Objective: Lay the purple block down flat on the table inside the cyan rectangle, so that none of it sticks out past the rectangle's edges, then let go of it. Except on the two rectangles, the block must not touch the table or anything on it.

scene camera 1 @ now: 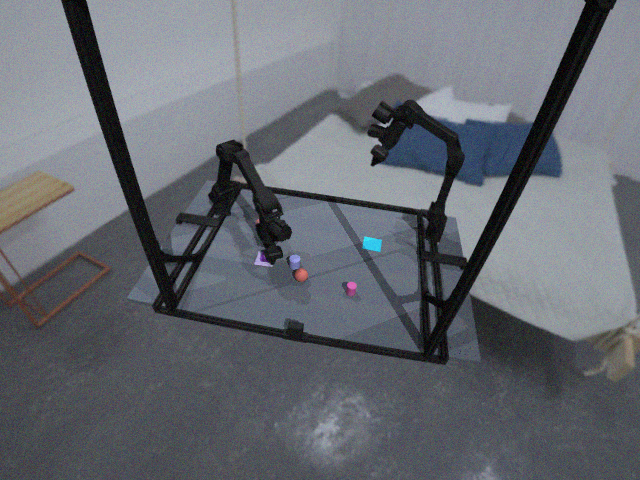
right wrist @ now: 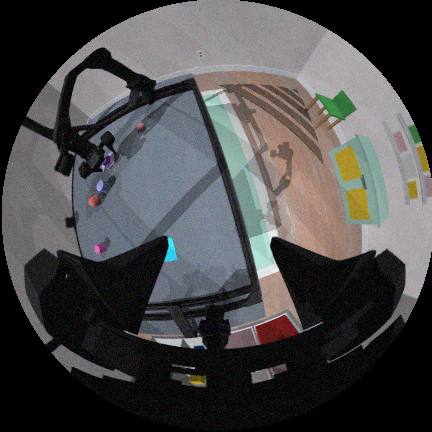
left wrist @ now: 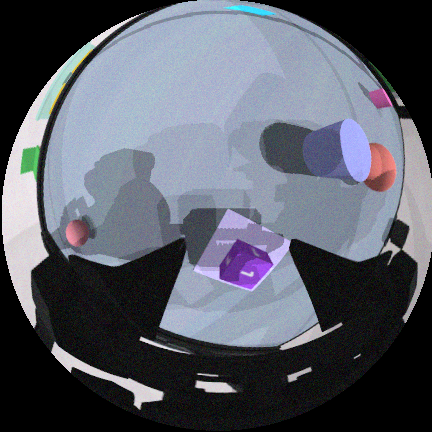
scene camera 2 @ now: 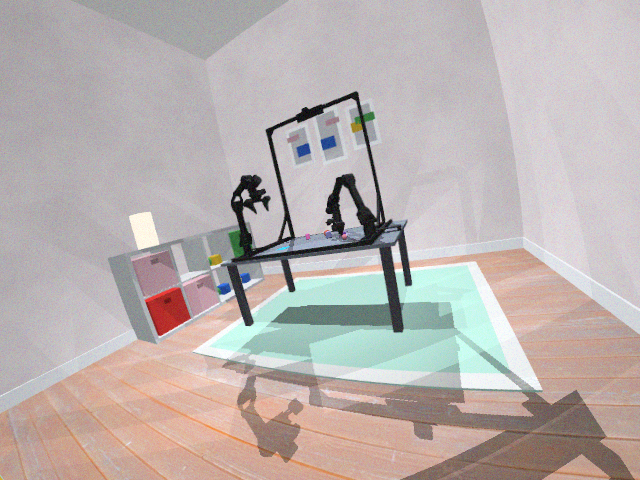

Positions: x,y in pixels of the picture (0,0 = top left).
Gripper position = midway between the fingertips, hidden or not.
My left gripper [left wrist: 239,244] is open, holding nothing. Also in view: a purple block [left wrist: 244,264]. My right gripper [scene camera 1: 375,160] is open, with nothing in its grasp. A lavender cylinder [left wrist: 340,150] sits on the table.
